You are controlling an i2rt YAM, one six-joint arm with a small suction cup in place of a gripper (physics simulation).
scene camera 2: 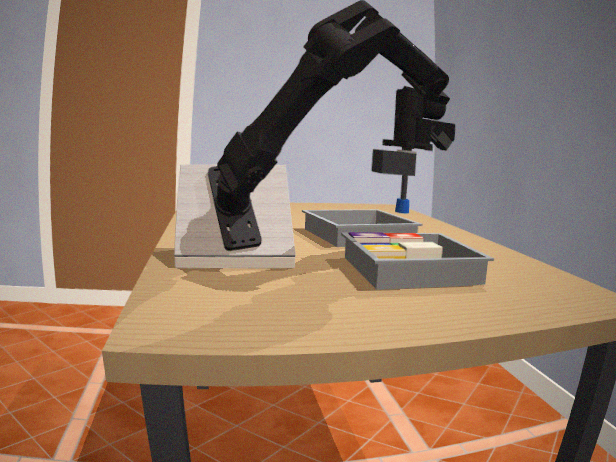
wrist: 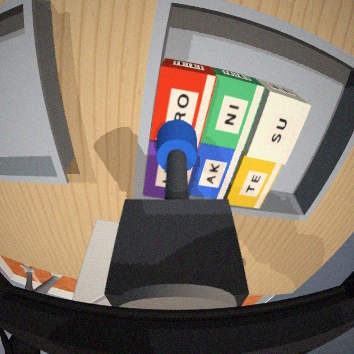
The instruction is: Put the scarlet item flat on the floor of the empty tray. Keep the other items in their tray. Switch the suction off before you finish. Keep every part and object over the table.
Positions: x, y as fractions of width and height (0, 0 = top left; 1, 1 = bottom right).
Observation:
In view: my suction cup (wrist: 0.49, 0.38), a scarlet box (wrist: 0.52, 0.26), a purple box (wrist: 0.44, 0.52), a grey tray (scene camera 2: 0.53, 0.49), a grey tray (scene camera 2: 0.75, 0.57), a yellow box (wrist: 0.71, 0.50) and a white box (wrist: 0.80, 0.32).

